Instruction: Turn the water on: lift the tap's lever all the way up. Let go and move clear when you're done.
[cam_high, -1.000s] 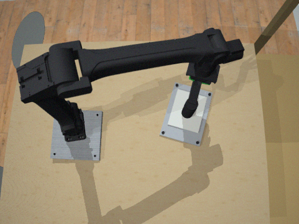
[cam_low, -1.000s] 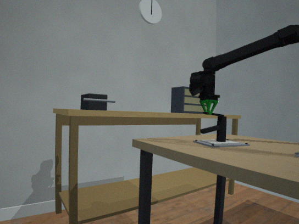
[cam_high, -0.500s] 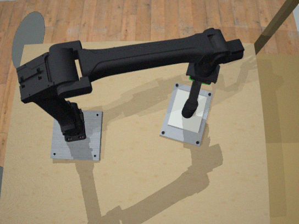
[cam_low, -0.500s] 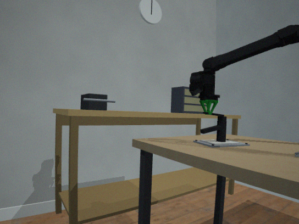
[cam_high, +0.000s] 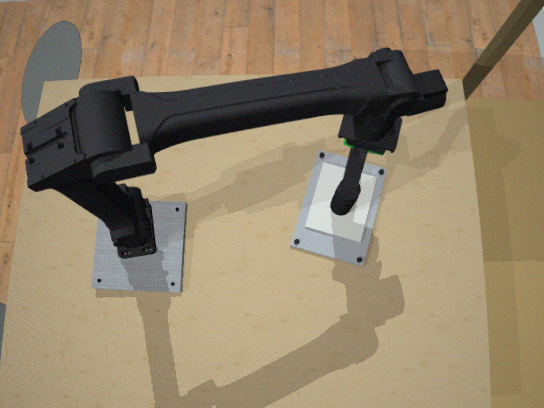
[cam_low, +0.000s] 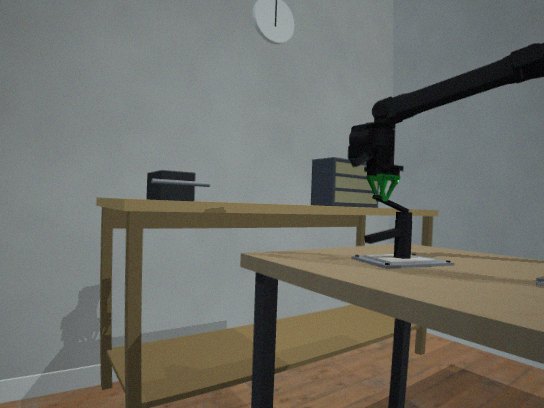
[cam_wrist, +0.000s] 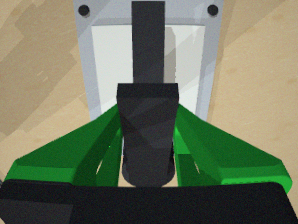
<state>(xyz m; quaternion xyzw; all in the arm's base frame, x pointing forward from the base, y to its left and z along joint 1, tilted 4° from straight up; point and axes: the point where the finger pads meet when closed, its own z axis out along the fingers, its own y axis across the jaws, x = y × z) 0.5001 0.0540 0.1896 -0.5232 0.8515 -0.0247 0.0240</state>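
Right now my hand is 10 mm past the lever, 30 mm to the left of it and 10 mm above it.
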